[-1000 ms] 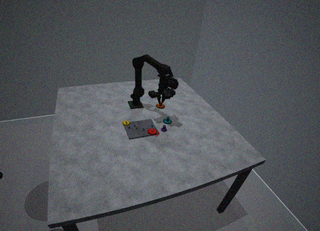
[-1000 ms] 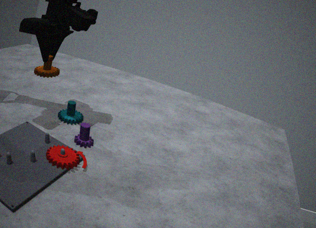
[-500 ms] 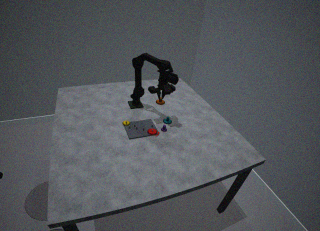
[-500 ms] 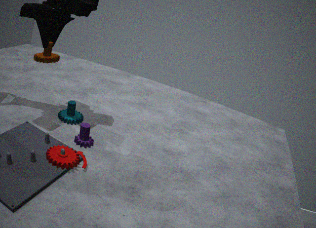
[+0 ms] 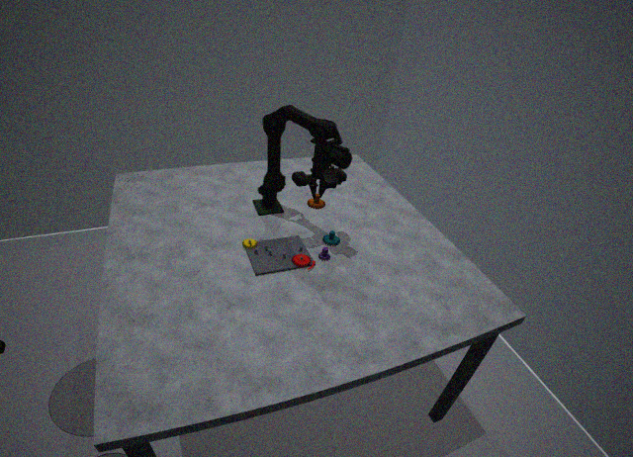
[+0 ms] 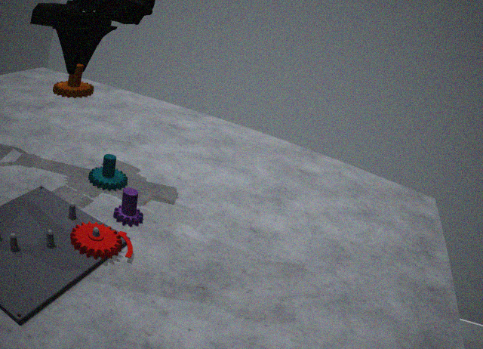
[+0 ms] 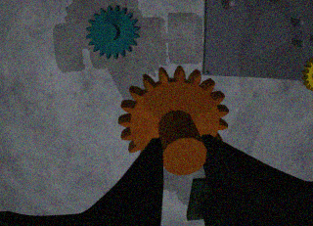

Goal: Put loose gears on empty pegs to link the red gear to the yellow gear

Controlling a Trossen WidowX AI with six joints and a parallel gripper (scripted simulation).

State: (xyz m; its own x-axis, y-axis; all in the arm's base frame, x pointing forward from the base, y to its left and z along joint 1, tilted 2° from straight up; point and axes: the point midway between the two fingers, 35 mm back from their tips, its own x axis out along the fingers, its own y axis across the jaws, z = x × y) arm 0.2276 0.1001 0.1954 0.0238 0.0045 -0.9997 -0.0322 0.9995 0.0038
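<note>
My gripper tip is 14 cm short of the purple gear, 1 cm to the left of it and 15 cm above it. From my gripper tip the other things lie so: red gear 14 cm ahead, 10 cm to the right, 15 cm below; then teal gear 5 cm ahead, 6 cm to the left, 15 cm below; then orange gear 1 cm below.
</note>
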